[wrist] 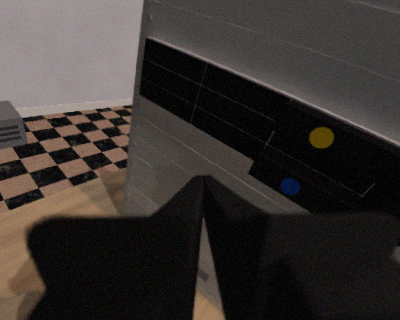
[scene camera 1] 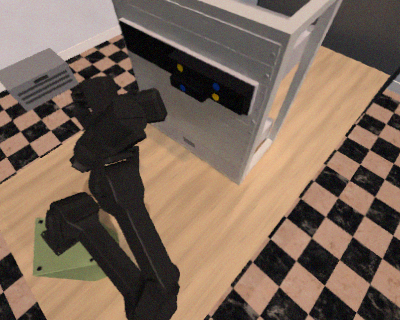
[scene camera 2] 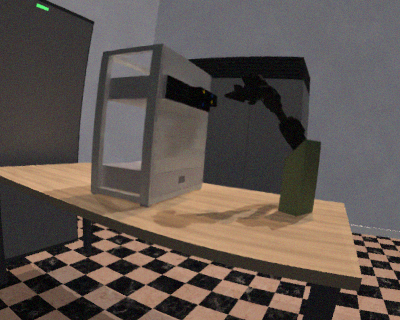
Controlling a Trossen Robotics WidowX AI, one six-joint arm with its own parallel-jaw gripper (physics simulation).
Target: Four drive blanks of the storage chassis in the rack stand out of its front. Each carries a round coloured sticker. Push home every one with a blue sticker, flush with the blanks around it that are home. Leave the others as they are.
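The storage chassis (scene camera 1: pixel 145 47) (scene camera 2: pixel 175 92) (wrist: pixel 172 82) is a black band in the rack's front. At its left, a yellow-stickered blank (scene camera 1: pixel 180 67) (wrist: pixel 321 137) stands out above a blue-stickered blank (scene camera 1: pixel 182 88) (wrist: pixel 290 186), which also stands out. Farther right, a blue-stickered blank (scene camera 1: pixel 216 86) is just above a yellow-stickered blank (scene camera 1: pixel 215 97); how far these two stand out is hard to tell. My gripper (scene camera 2: pixel 226 95) (wrist: pixel 202 183) is shut and empty, in front of the chassis and apart from it. In the wrist view its tips appear left of and level with the lower blue sticker. Its fingertips are unclear in scene camera 1.
The grey rack (scene camera 1: pixel 200 125) (scene camera 2: pixel 152 125) stands on the wooden table (scene camera 1: pixel 210 200) (scene camera 2: pixel 240 200). The arm rises from a green pedestal (scene camera 1: pixel 55 255) (scene camera 2: pixel 300 175). A grey vented box (scene camera 1: pixel 37 75) (wrist: pixel 9 125) is on the checkered floor beyond the table.
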